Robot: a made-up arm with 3 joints.
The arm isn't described. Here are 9 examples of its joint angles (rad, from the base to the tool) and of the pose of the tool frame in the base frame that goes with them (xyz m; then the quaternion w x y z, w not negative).
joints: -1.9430 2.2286 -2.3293
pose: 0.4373 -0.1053 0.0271 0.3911 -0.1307 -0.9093 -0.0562
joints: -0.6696 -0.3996 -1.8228
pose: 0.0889 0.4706 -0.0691 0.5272 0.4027 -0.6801 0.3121
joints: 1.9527 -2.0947 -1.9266
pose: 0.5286 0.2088 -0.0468 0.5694 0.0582 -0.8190 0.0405
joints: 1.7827 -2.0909 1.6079
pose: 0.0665 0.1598 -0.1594 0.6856 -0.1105 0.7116 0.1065
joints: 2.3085 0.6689 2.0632
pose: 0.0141 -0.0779 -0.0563 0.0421 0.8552 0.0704 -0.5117
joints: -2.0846 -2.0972 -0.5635
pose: -0.1317 -0.4848 -0.3311 0.4774 -0.2413 -0.1382 -0.8336
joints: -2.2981 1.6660 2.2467
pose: 0.0353 0.0583 -0.0189 0.4112 -0.2802 0.8569 0.1345
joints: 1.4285 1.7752 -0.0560
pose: -0.2985 -0.0051 -0.3765 0.0310 0.0280 -0.0009 0.9991
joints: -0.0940 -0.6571 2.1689
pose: -0.0716 0.1496 -0.0343 0.4348 -0.3243 0.8224 0.1714
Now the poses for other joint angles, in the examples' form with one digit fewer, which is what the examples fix.
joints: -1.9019 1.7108 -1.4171
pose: 0.477 0.118 -0.162 0.756 0.062 -0.648 0.072
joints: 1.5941 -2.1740 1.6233
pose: 0.026 0.169 -0.156 0.660 -0.207 0.695 0.197
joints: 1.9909 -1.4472 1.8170
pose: 0.150 0.097 -0.111 0.592 0.212 0.760 -0.165
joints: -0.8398 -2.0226 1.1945
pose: -0.166 -0.094 -0.251 0.115 -0.557 0.078 0.819
